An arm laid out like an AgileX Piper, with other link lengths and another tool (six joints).
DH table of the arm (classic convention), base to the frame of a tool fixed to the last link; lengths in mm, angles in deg. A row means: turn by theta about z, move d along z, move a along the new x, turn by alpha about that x. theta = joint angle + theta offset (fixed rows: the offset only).
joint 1: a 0, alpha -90, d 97.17, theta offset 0
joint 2: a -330.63, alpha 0, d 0, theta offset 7.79
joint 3: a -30.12, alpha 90, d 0, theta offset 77.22
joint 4: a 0, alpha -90, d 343.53, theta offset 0
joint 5: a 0, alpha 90, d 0, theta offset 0
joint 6: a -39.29, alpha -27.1, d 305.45, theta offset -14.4
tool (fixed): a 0, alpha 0, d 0.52, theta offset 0
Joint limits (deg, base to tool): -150..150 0..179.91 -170..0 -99.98..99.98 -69.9..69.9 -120..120
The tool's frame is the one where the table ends.
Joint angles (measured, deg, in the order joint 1, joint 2, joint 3, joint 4, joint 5, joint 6), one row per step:
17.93, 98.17, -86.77, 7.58, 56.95, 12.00
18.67, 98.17, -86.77, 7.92, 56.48, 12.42
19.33, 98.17, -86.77, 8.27, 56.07, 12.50
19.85, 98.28, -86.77, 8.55, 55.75, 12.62
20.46, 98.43, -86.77, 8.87, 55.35, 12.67
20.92, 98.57, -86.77, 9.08, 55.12, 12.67
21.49, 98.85, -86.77, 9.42, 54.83, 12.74
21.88, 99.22, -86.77, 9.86, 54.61, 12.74
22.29, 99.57, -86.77, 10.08, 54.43, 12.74
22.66, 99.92, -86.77, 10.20, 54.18, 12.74
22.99, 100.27, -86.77, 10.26, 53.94, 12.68
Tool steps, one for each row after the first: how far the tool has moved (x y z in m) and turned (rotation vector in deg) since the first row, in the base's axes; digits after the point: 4 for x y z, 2 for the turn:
-0.0011, 0.0088, 0.0016, 0.63, -0.23, 0.27
-0.0024, 0.0170, 0.0030, 1.11, -0.48, 0.76
-0.0034, 0.0235, 0.0030, 1.49, -0.55, 1.10
-0.0046, 0.0311, 0.0028, 1.89, -0.66, 1.57
-0.0058, 0.0367, 0.0021, 2.11, -0.67, 1.96
-0.0073, 0.0439, 0.0002, 2.45, -0.53, 2.38
-0.0084, 0.0497, -0.0028, 2.81, -0.23, 2.67
-0.0096, 0.0548, -0.0059, 2.95, 0.02, 3.01
-0.0102, 0.0593, -0.0089, 3.01, 0.16, 3.32
-0.0106, 0.0631, -0.0119, 3.00, 0.28, 3.65

